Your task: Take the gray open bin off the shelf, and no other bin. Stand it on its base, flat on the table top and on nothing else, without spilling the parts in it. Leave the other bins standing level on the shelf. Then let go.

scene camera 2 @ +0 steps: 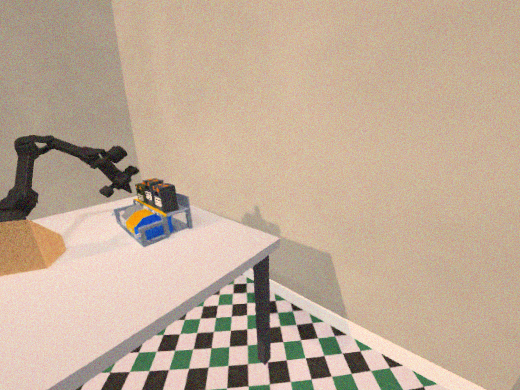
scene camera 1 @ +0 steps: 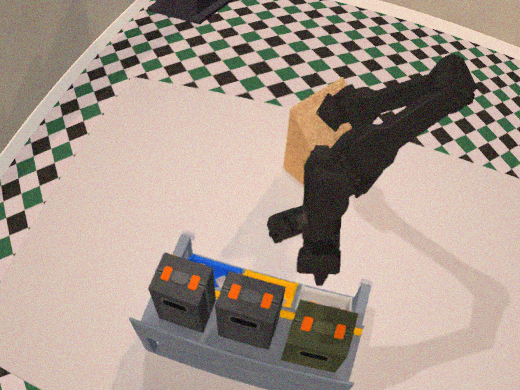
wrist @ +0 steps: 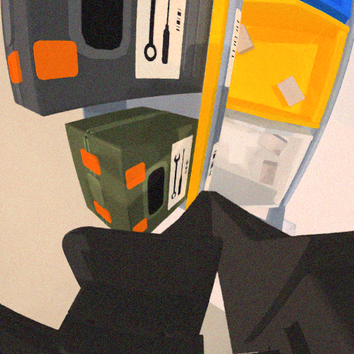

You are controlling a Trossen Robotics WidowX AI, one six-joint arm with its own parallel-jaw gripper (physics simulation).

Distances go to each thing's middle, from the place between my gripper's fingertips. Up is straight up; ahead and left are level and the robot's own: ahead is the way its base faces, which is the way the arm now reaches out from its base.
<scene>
I see my gripper 13 cm above the gray open bin (scene camera 1: 308,294), 2 cm to the right of it and 1 cm past it. Also, from my hand: yellow bin (wrist: 305,46) (13 cm below, 9 cm to the right, 2 cm ahead).
</scene>
